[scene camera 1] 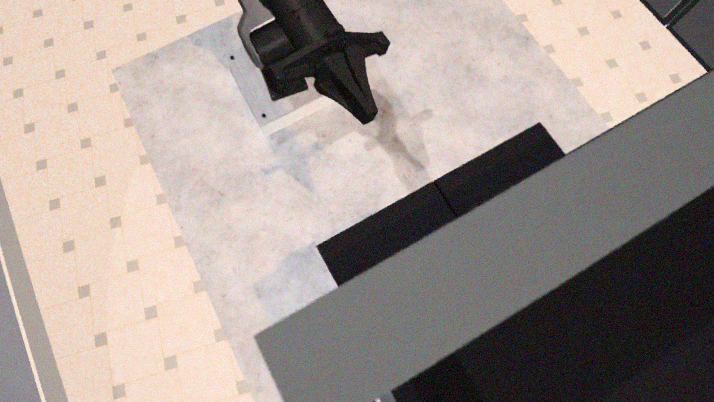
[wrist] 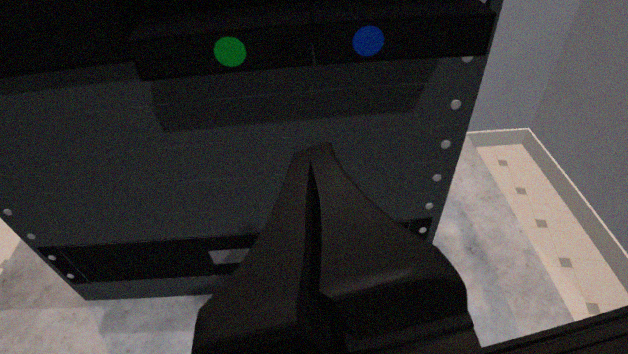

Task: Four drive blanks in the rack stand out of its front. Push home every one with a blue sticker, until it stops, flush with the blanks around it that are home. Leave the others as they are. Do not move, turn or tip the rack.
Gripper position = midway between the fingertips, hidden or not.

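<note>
You'd find the gripper [scene camera 1: 370, 117] and a rack [scene camera 1: 525, 267] in the first scene view, and then the wrist camera has that rack again [wrist: 150, 150], along with the gripper [wrist: 319, 167].
</note>
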